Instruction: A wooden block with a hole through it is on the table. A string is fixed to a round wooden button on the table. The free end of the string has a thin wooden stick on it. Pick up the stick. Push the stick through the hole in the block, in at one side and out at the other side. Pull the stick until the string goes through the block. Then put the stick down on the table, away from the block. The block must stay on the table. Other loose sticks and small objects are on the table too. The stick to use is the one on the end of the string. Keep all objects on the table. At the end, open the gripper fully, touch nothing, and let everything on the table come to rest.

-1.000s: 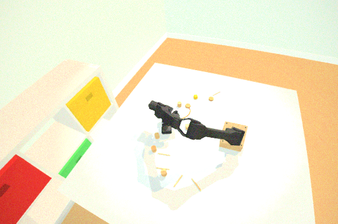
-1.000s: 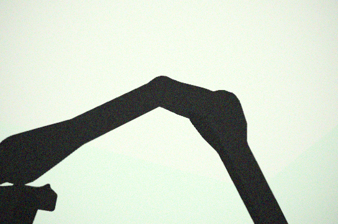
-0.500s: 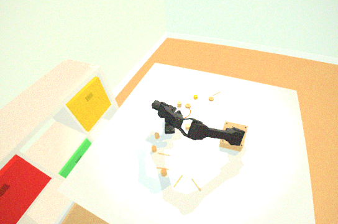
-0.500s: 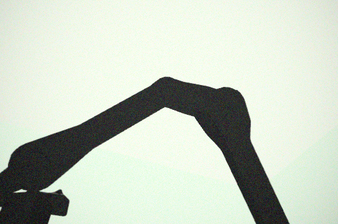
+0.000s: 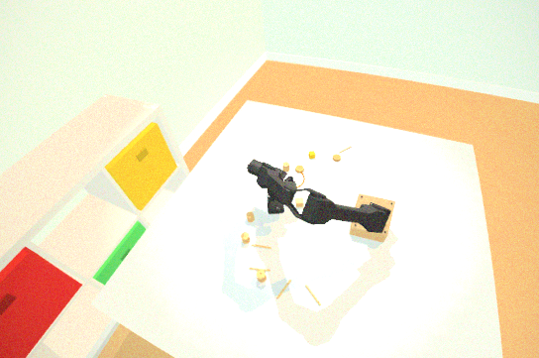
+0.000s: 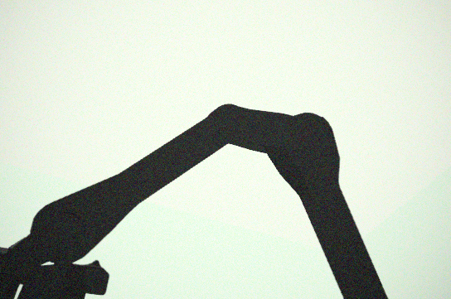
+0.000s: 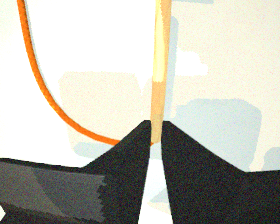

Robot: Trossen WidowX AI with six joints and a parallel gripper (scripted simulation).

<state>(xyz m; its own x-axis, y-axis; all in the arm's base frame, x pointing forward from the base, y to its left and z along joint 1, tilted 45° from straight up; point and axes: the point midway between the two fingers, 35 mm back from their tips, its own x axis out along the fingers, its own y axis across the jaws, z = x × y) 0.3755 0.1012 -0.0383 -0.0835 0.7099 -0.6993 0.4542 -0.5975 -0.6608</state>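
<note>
My gripper tip is 90 mm past the square wooden block and 40 mm to the left of it. The rest, counted from my gripper tip: thin wooden stick: 10 mm to the right, 10 mm behind; round wooden button: 220 mm to the right, 20 mm behind, 10 mm below; yellow piece: 330 mm to the right, 50 mm behind.
</note>
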